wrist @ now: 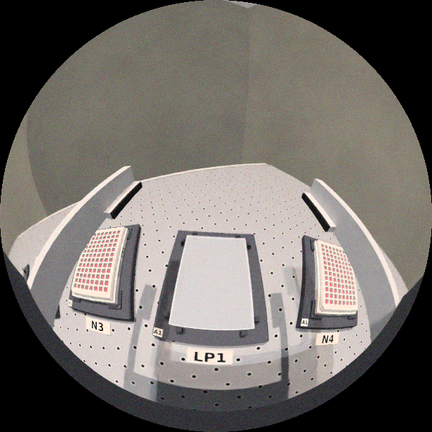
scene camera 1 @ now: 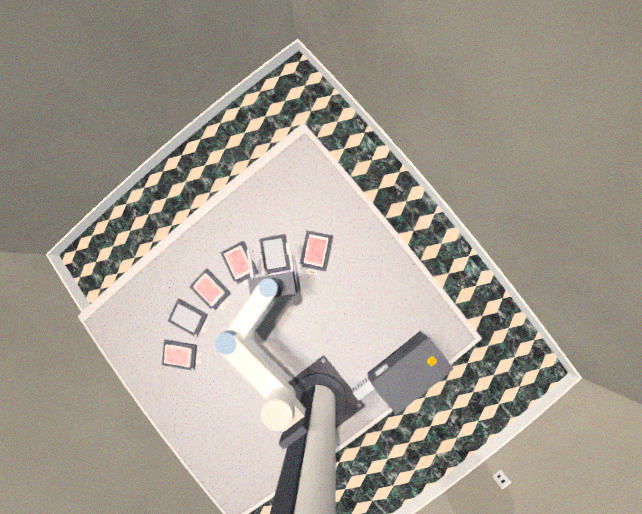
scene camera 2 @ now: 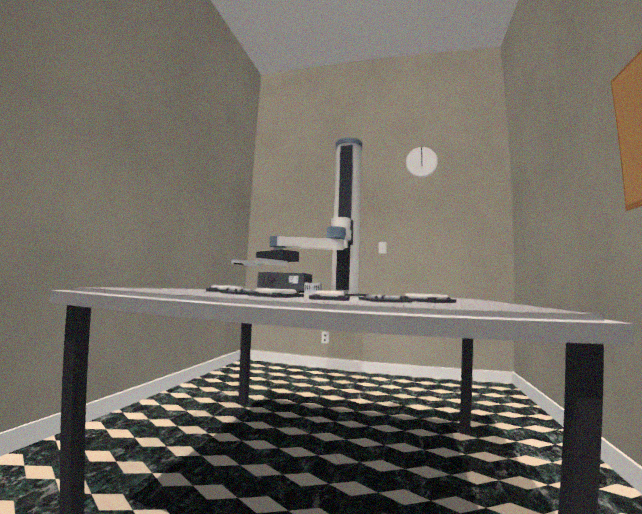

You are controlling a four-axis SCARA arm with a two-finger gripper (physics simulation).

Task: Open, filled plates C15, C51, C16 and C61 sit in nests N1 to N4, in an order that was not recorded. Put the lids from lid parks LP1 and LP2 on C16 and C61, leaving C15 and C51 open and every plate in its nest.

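Places are measured from the arm's base along level axes (x back, y right, z up), in metres.
Where they show: gripper, fingertip midpoint: [scene camera 1: 268,246] [scene camera 2: 242,260]; arm's base, link origin: [scene camera 1: 319,399].
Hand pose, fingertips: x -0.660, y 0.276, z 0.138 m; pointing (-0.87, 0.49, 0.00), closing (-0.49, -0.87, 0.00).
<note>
Each offset is from my fingertips to the top centre of the thing. "spot": to the spot under its first point.
My gripper [scene camera 1: 272,249] [scene camera 2: 246,262] [wrist: 224,176] is open and empty, raised above the table, its fingers spread to either side of lid park LP1 [wrist: 260,305]. A pale flat lid @(dx +0.020, dy -0.014, dz -0.107 m) [scene camera 1: 275,253] [wrist: 212,282] lies in LP1. In the wrist view, an open plate with red wells @(dx -0.054, dy -0.168, dz -0.099 m) [scene camera 1: 237,262] [wrist: 97,265] sits in N3 at left, and another open plate @(dx +0.127, dy +0.139, dz -0.099 m) [scene camera 1: 316,250] [wrist: 336,277] sits in N4 at right; their plate names do not show. In scene camera 1, two more red-filled plates @(dx -0.044, dy -0.356, dz -0.099 m) [scene camera 1: 209,289] @(dx +0.101, dy -0.671, dz -0.099 m) [scene camera 1: 179,354] sit farther left, with the second pale lid @(dx -0.010, dy -0.526, dz -0.107 m) [scene camera 1: 187,316] between them.
The nests and lid parks form an arc on the pegboard table [scene camera 1: 321,182] [scene camera 2: 342,316] [wrist: 215,205]. A dark grey controller box @(spot: dx +0.765, dy +0.120, dz -0.010 m) [scene camera 1: 409,374] [scene camera 2: 284,280] stands beside the arm's base plate [scene camera 1: 345,393]. The arm's column [scene camera 1: 316,455] [scene camera 2: 348,203] rises behind the arc.
</note>
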